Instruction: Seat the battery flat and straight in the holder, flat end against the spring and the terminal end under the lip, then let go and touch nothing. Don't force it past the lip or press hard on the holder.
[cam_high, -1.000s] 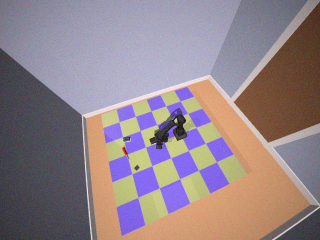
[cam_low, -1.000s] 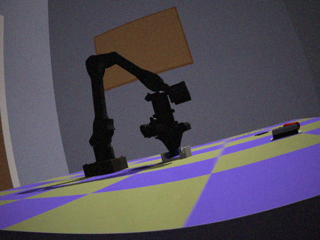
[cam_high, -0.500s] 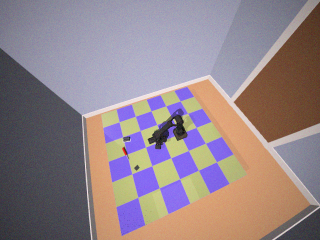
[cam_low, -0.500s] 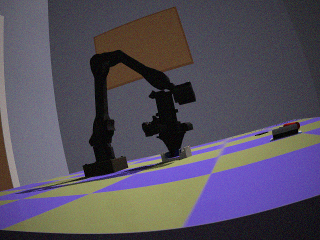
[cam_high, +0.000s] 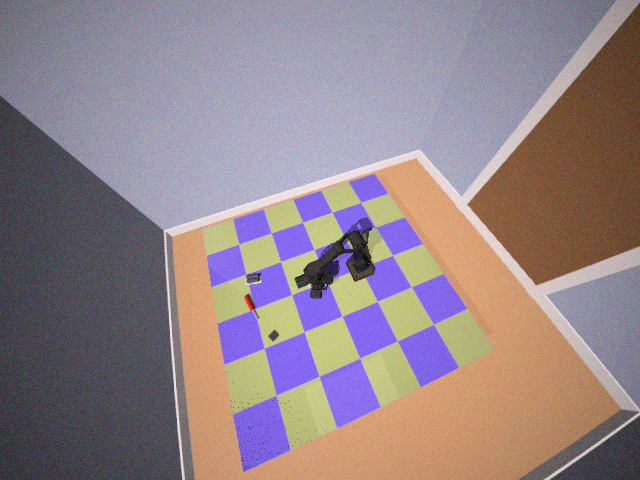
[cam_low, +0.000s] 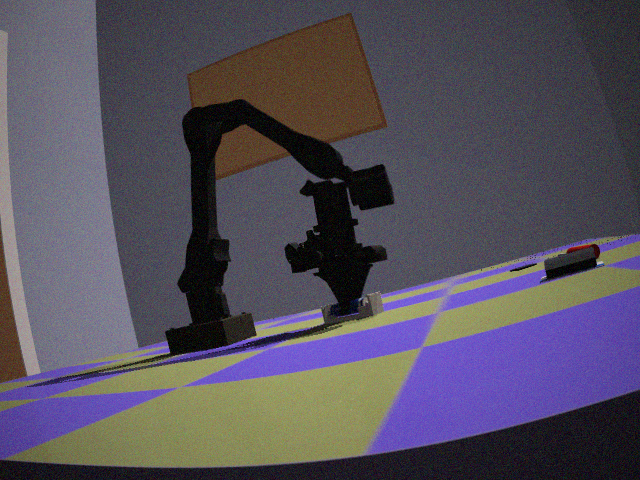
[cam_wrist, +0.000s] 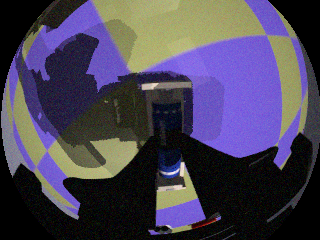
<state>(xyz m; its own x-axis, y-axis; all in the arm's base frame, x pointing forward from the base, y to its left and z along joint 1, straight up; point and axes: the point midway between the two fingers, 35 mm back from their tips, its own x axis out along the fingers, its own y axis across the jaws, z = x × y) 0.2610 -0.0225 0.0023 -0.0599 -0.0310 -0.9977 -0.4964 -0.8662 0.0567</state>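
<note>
Right now my gripper tip is right at the battery. Round my gripper tip: red-handled screwdriver (39 cm ahead, 4 cm to the right); then dark square piece (33 cm ahead, 14 cm to the left, 1 cm below).
</note>
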